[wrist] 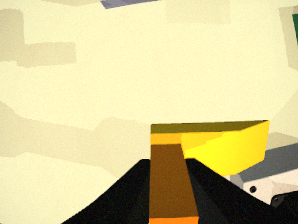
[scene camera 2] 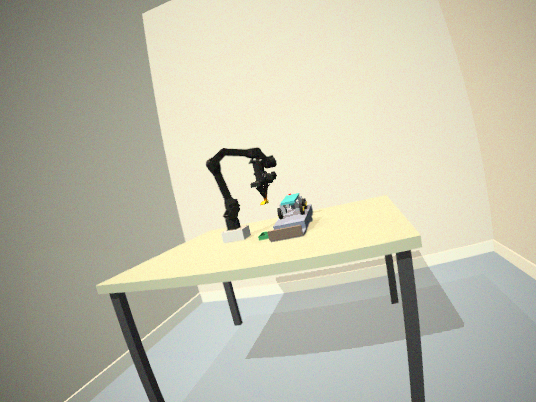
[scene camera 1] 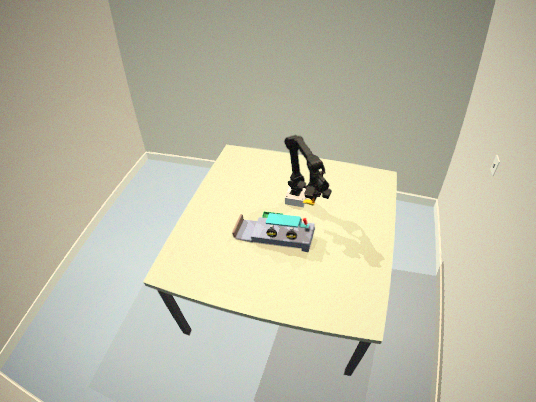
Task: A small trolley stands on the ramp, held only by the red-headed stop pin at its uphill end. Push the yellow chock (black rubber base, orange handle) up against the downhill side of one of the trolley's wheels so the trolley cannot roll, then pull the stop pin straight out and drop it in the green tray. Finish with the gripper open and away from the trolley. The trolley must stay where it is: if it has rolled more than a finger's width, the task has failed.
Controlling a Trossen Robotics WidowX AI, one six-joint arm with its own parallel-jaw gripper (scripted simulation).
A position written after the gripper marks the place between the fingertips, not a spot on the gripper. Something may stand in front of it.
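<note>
There's a yellow chock being carried by the gripper (wrist: 167, 168).
</note>
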